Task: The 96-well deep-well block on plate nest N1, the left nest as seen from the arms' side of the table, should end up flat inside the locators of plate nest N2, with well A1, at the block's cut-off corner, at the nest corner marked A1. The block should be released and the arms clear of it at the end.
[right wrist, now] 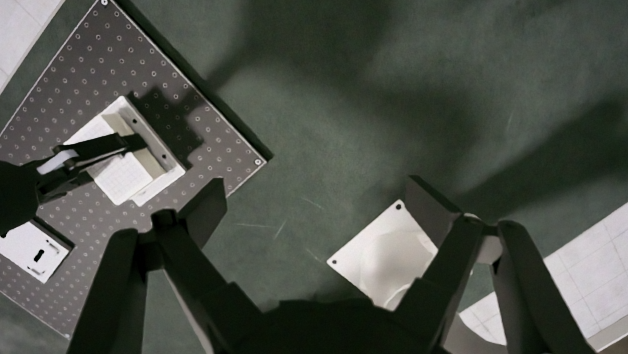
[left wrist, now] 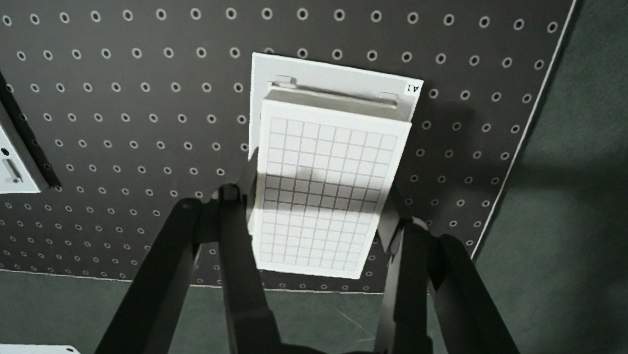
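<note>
The white deep-well block (left wrist: 325, 150) (right wrist: 122, 175), with a grid on its top, is between the fingers of my left gripper (left wrist: 319, 172) (right wrist: 122, 154), which is shut on its long sides. The block is over plate nest N2 (left wrist: 340, 72) (right wrist: 159, 149), roughly lined up with it. Whether it touches the nest I cannot tell. The nest's A1 label is at the upper right corner in the left wrist view, past the block's far end. The block's cut-off corner cannot be made out. My right gripper (right wrist: 316, 193) is open and empty, away from the block.
Plate nest N1 (left wrist: 20, 175) (right wrist: 20, 245) bears no block on its visible part. Both nests are on the dark perforated board (left wrist: 150, 105) (right wrist: 200, 132). A white square plate (right wrist: 350, 255) with a rounded raised part lies under my right gripper, partly hidden by its right finger.
</note>
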